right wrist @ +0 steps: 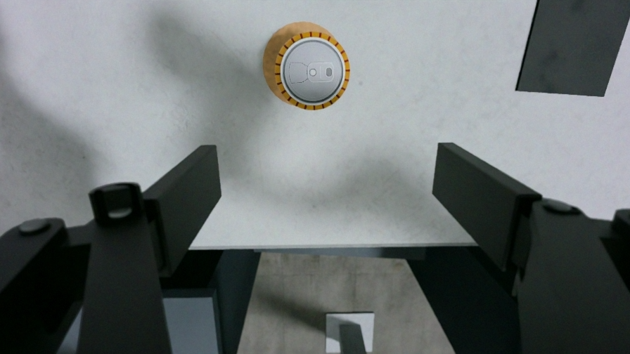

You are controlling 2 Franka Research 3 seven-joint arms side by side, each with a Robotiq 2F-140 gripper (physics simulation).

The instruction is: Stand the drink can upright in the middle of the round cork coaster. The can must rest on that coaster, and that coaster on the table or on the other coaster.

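Observation:
The drink can [313, 71] stands upright on the round cork coaster [270, 61] in the upper middle of the right wrist view. Its silver lid with the pull tab faces up, inside an orange rim with dark marks. Tan cork shows past the can at the left and top; the can hides the coaster's right and lower parts, so how well it is centred is hard to tell. My right gripper [327, 170] is open and empty, its fingers wide apart, below the can in the view and apart from it. My left gripper does not show.
A dark square coaster [570, 50] lies on the white table [400, 115] at the upper right, apart from the can. The table's edge runs across the view behind the fingers. Beyond it are the grey floor and dark stand parts.

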